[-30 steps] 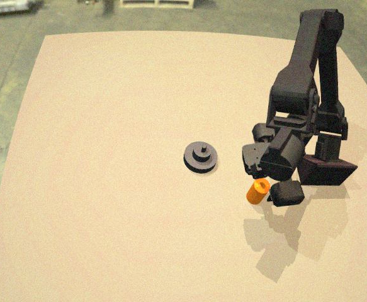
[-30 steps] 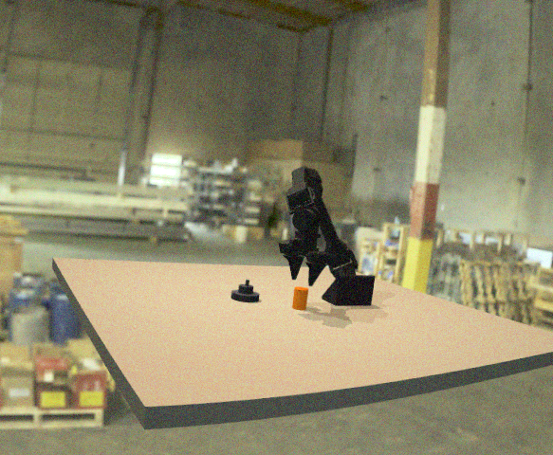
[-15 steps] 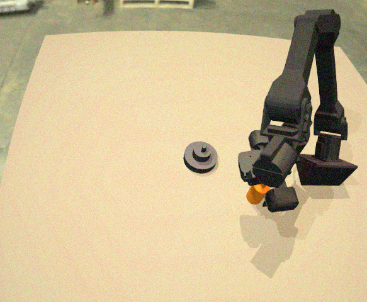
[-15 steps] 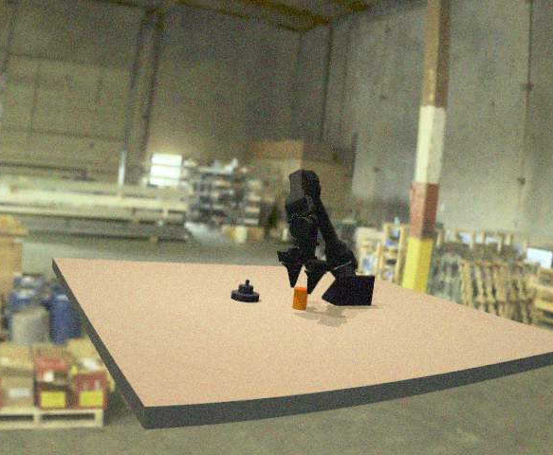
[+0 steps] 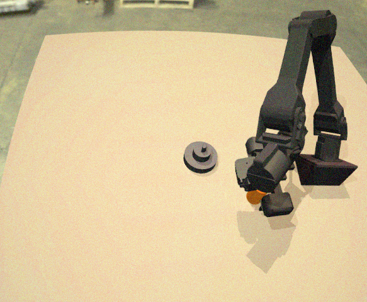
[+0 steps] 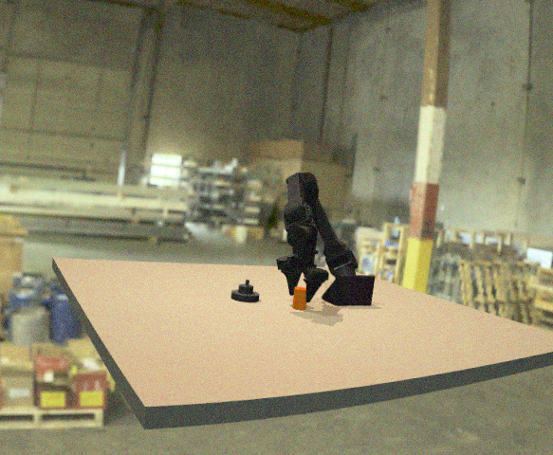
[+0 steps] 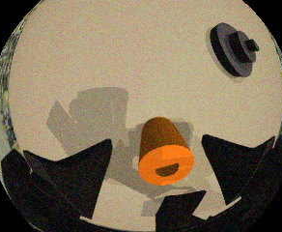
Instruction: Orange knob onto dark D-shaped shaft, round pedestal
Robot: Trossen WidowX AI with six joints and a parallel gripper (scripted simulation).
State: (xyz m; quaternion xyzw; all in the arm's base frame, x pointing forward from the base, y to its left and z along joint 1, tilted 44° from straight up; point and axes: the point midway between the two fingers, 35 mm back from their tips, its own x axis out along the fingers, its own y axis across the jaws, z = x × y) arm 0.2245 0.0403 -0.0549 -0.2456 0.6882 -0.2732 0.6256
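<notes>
Right now my gripper tip is right at the orange knob. The rest, counted from my gripper tip: pedestal 11 cm ahead, 12 cm to the right.
</notes>
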